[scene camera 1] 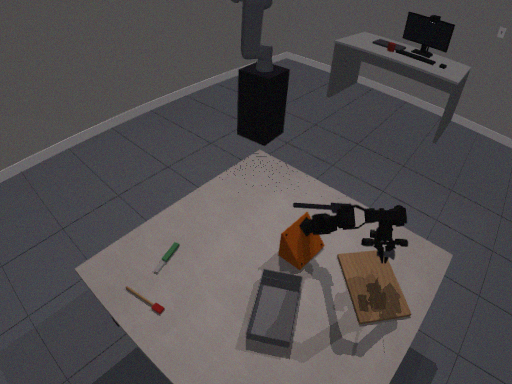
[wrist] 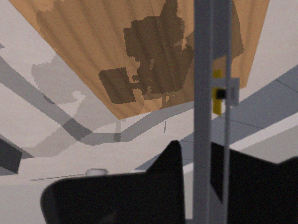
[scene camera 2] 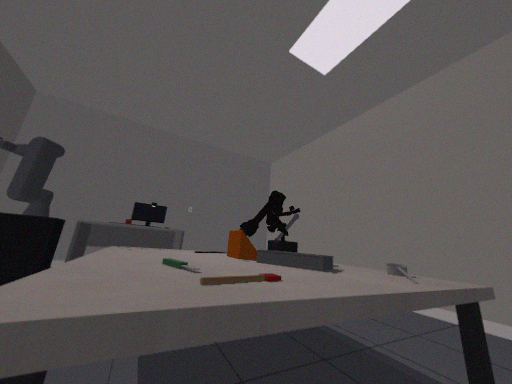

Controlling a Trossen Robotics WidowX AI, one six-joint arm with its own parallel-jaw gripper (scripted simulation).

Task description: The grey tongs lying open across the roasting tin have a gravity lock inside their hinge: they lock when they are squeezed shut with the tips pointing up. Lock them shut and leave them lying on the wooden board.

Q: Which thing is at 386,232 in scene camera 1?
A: My gripper.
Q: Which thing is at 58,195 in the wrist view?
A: My gripper.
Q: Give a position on a wooden board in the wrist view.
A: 135,64
